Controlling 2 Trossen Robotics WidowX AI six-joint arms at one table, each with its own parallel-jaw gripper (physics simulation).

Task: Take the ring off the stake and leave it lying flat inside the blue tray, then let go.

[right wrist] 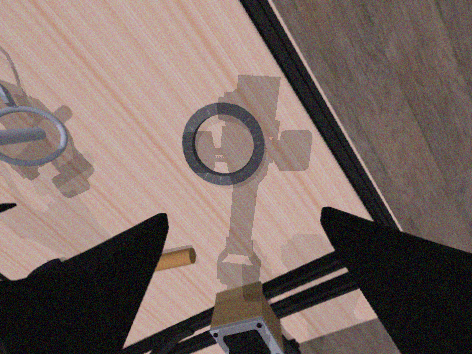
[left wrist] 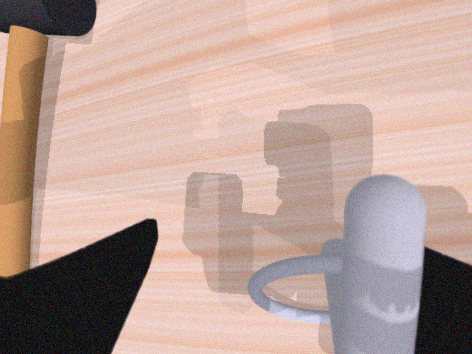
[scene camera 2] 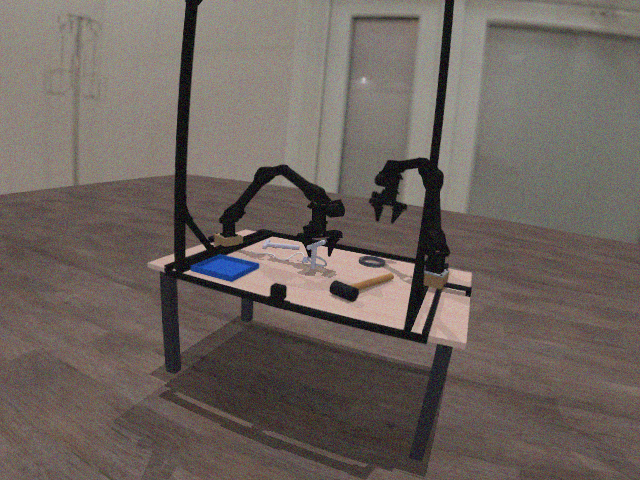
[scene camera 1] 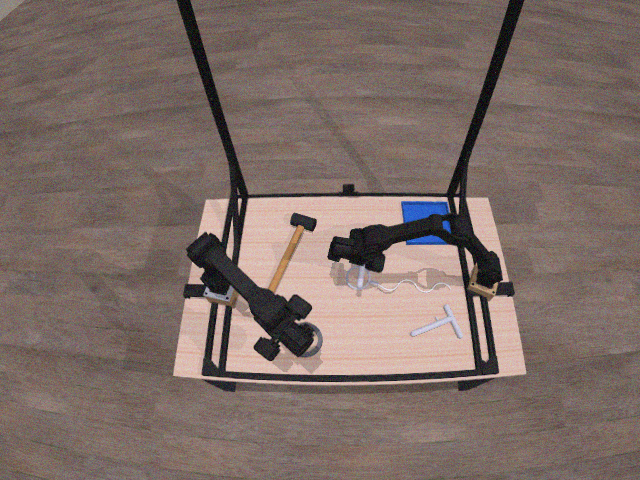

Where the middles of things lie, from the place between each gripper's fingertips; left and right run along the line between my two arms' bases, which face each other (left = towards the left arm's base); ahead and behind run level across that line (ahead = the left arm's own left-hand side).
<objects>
Now: left hand 50 mm short of the stake (left wrist: pixel 377 295), 30 mm to the right of it and 40 mm above it. The rest, counted from my left hand: hammer (scene camera 1: pixel 302 222) (70 mm behind, 210 mm to the right, 40 mm below); then blue tray (scene camera 2: pixel 224 267) (190 mm behind, 320 mm to the left, 50 mm below).
Now: right hand 24 cm past the stake, 23 cm to the right of it and 16 cm above it. Also, from my right hand: hammer: 36 cm behind, 16 cm below, 2 cm to the right; blue tray: 51 cm to the left, 48 cm behind, 18 cm below.
</objects>
